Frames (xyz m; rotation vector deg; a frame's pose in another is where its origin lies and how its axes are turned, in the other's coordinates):
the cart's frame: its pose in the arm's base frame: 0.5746 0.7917 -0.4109 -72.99 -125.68 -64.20
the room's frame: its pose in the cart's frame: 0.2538 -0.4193 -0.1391 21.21 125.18 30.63
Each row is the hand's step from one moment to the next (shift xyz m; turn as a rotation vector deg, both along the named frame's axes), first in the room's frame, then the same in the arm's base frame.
Working: the room's frame: its pose in the arm's base frame: 0.0756 0.7081 -0.3513 2.20 -15.12 -47.99

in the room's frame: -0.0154 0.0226 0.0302 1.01 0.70 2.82
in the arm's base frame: -0.0008 0.0286 0.0290 0.46 -0.08 3.04
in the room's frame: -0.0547 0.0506 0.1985 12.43 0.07 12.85
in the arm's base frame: -0.0469 0.0882 0.1870 4.82 -8.23 15.12
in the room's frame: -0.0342 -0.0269 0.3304 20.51 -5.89 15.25
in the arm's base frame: -0.1228 0.0304 0.3083 5.05 -18.03 18.37
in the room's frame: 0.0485 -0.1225 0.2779 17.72 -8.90 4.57
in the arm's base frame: -0.1268 -0.0985 0.2623 3.70 -18.74 7.03
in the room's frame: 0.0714 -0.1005 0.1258 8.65 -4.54 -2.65
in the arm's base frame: -0.0587 -0.1113 0.1233 2.87 -9.62 -1.31
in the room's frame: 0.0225 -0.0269 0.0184 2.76 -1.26 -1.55
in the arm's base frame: -0.0098 -0.0334 0.0190 1.23 -2.99 -1.07
